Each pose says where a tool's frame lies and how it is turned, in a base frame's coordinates. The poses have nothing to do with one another.
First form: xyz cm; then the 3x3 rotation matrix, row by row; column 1 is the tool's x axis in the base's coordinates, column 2 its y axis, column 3 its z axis. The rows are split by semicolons.
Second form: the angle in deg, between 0 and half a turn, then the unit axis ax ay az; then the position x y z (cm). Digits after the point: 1 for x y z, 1 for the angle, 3 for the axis. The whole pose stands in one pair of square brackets.
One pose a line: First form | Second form
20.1, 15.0, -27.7; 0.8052, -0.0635, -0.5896; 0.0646, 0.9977, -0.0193; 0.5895, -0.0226, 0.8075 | [36.4, -0.003, -0.994, 0.108, 20.1, 15.0, -27.7]
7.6, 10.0, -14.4; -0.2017, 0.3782, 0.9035; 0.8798, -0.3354, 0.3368; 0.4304, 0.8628, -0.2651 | [154.3, 0.607, 0.545, 0.578, 7.6, 10.0, -14.4]
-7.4, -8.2, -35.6; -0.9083, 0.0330, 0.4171; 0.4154, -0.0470, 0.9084; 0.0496, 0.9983, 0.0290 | [164.4, 0.167, 0.683, 0.711, -7.4, -8.2, -35.6]
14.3, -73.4, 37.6; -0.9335, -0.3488, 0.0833; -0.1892, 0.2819, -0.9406; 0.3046, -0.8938, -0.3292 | [172.0, 0.169, -0.800, 0.576, 14.3, -73.4, 37.6]
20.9, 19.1, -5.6; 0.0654, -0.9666, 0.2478; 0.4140, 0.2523, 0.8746; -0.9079, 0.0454, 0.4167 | [97.6, -0.418, 0.583, 0.696, 20.9, 19.1, -5.6]
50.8, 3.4, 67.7; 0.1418, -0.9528, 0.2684; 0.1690, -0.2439, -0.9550; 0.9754, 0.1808, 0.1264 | [119.2, 0.651, -0.405, 0.643, 50.8, 3.4, 67.7]
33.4, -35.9, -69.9; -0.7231, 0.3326, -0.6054; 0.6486, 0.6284, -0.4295; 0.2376, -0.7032, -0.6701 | [151.9, -0.291, -0.896, 0.336, 33.4, -35.9, -69.9]
